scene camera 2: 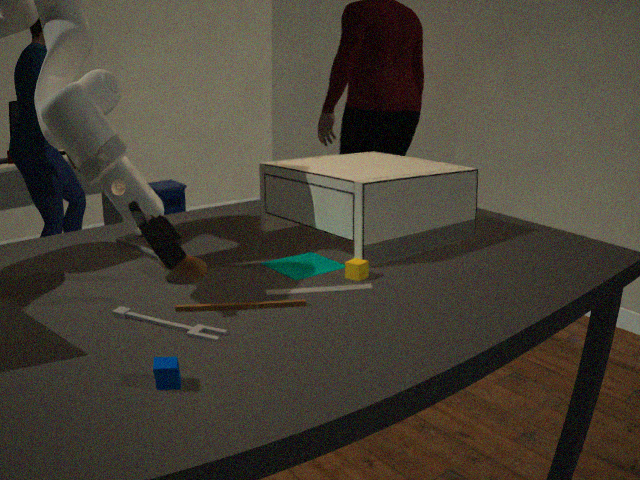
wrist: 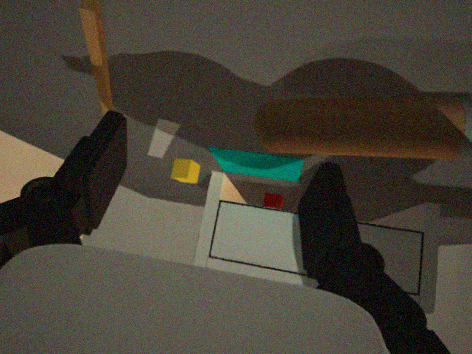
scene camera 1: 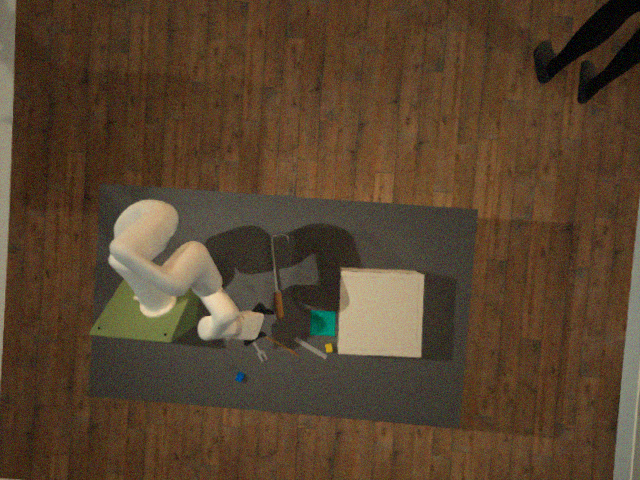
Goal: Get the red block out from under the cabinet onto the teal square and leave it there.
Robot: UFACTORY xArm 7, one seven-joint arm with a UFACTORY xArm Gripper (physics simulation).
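Pixels of known places: gripper, fingertip midpoint: (scene camera 2: pixel 175 252) (wrist: pixel 221 162) (scene camera 1: pixel 268 322); arm's base, link origin: (scene camera 1: pixel 158 302).
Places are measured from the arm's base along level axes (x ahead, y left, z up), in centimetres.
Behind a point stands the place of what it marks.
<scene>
The red block (wrist: pixel 273 201) @(x 78.5, y 3.3, z -10.0 cm) shows small in the wrist view, in the shadowed gap under the white cabinet (scene camera 1: pixel 381 312) @(x 82.3, y 11.0, z 2.2 cm) (scene camera 2: pixel 419 206) @(x 82.1, y -4.9, z -3.1 cm) (wrist: pixel 255 231) @(x 68.3, y 0.7, z -4.1 cm); it does not show in the scene views. The teal square (scene camera 1: pixel 323 322) @(x 62.6, y -0.1, z -11.2 cm) (scene camera 2: pixel 305 264) @(x 62.7, y -0.4, z -11.3 cm) (wrist: pixel 262 165) @(x 61.7, y 0.0, z -11.2 cm) lies flat in front of the cabinet's open side. My gripper (scene camera 1: pixel 260 324) @(x 41.0, y -2.3, z -5.5 cm) (wrist: pixel 221 162) @(x 41.0, y -2.3, z -5.5 cm) is open and empty, tilted toward the cabinet, short of the square. A hooked rod with an orange-brown handle (scene camera 1: pixel 279 303) @(x 43.9, y 5.3, z -8.0 cm) (scene camera 2: pixel 192 268) @(x 43.8, y -0.8, z -8.7 cm) (wrist: pixel 357 126) @(x 42.2, y 3.9, z -8.8 cm) lies close by one finger, apart from the cabinet; in scene view 2 a finger partly covers the handle.
A yellow block (scene camera 1: pixel 328 348) @(x 66.2, y -9.4, z -8.8 cm) (scene camera 2: pixel 356 269) @(x 65.6, y -10.8, z -9.5 cm) (wrist: pixel 185 171) @(x 65.0, y -9.3, z -9.7 cm) stands near the cabinet's front corner post. A pale flat bar (scene camera 1: pixel 311 348) @(x 59.5, y -11.5, z -11.1 cm) (scene camera 2: pixel 320 289) @(x 59.2, y -11.5, z -11.2 cm), a thin brown stick (scene camera 1: pixel 281 345) @(x 47.2, y -12.2, z -10.6 cm) (scene camera 2: pixel 240 305) @(x 46.8, y -12.6, z -10.7 cm), a forked grey tool (scene camera 1: pixel 259 352) @(x 38.8, y -16.7, z -10.8 cm) (scene camera 2: pixel 160 321) @(x 35.5, y -13.1, z -10.7 cm) and a blue block (scene camera 1: pixel 239 377) @(x 32.7, y -27.3, z -8.8 cm) (scene camera 2: pixel 166 373) @(x 32.3, y -28.9, z -9.4 cm) lie nearby.
</scene>
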